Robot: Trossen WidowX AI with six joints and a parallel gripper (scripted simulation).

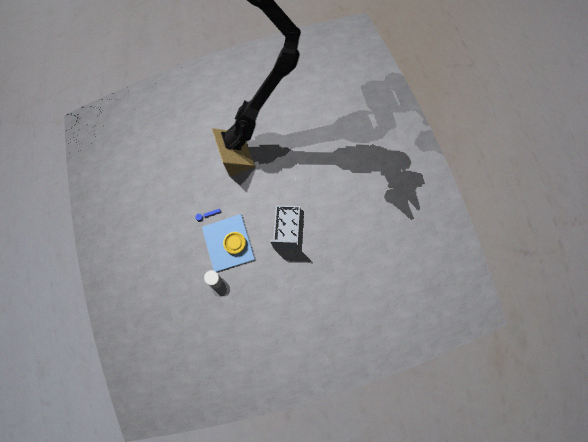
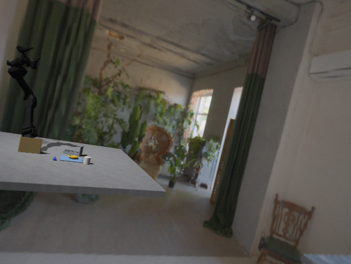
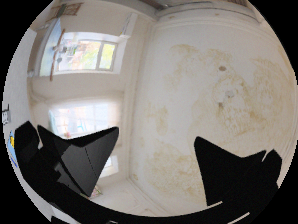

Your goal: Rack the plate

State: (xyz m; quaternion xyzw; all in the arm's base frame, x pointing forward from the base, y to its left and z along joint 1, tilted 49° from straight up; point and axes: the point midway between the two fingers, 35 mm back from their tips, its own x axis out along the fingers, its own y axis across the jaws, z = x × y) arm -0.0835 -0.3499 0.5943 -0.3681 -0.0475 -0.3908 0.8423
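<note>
My gripper tip is 380 mm short of the yellow plate, 310 mm to the left of it and 720 mm above it. Round my gripper tip: grey dish rack (380 mm ahead, 150 mm to the right, 710 mm below); then blue flat board (360 mm ahead, 330 mm to the right, 730 mm below); then blue spoon (250 mm ahead, 370 mm to the right, 730 mm below).
</note>
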